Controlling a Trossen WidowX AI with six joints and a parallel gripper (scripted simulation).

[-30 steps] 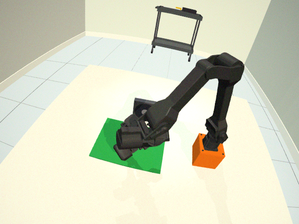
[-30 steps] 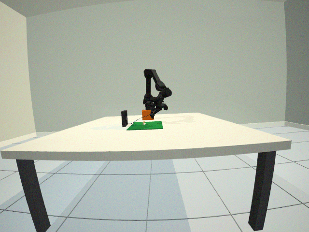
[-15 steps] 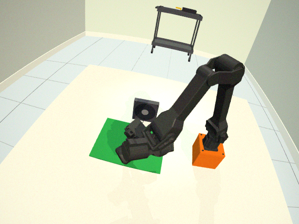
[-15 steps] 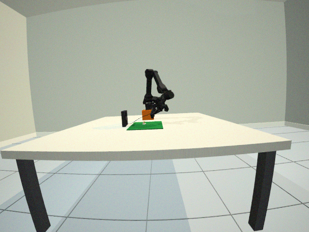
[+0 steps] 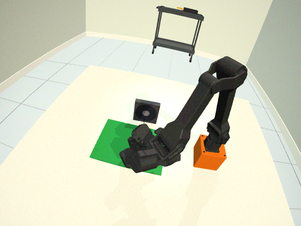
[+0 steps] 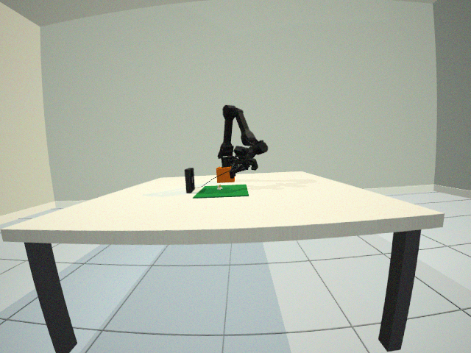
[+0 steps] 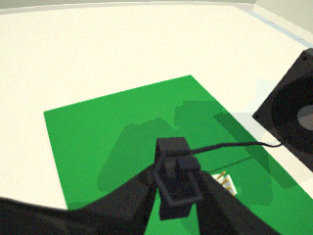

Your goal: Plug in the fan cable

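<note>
The white four-pin fan header is 2 cm behind my gripper tip, 7 cm to the right of it and 9 cm below it. Also, from my gripper tip: dark plug (1 cm below); green board (1 cm ahead, 5 cm to the right, 10 cm below); fan (3 cm behind, 22 cm to the right, 3 cm below).
</note>
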